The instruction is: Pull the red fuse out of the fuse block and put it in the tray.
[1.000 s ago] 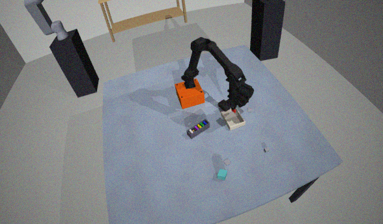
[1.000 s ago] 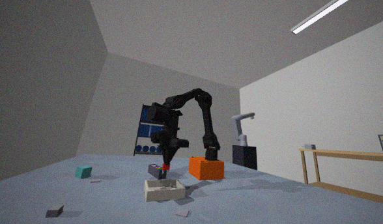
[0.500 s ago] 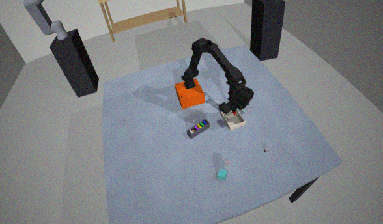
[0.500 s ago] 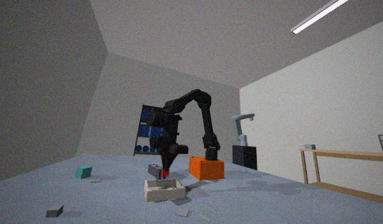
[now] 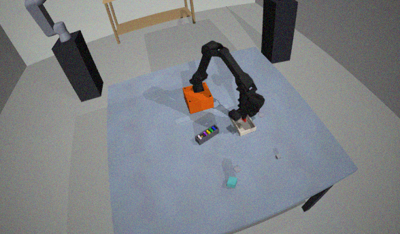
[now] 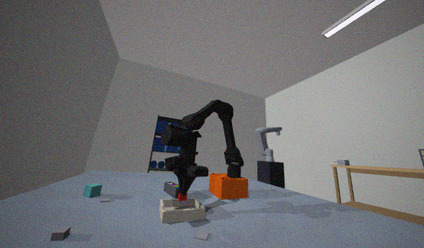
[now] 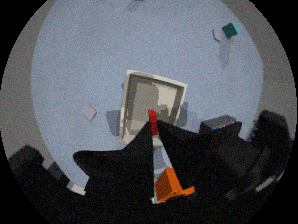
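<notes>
Now: gripper tip 1 cm above the red fuse. Also, from my gripper tip: beige tray (6 cm below); then purple fuse (2 cm ahead, 23 cm to the right, 3 cm below); then white fuse (3 cm ahead, 27 cm to the right, 3 cm below).
</notes>
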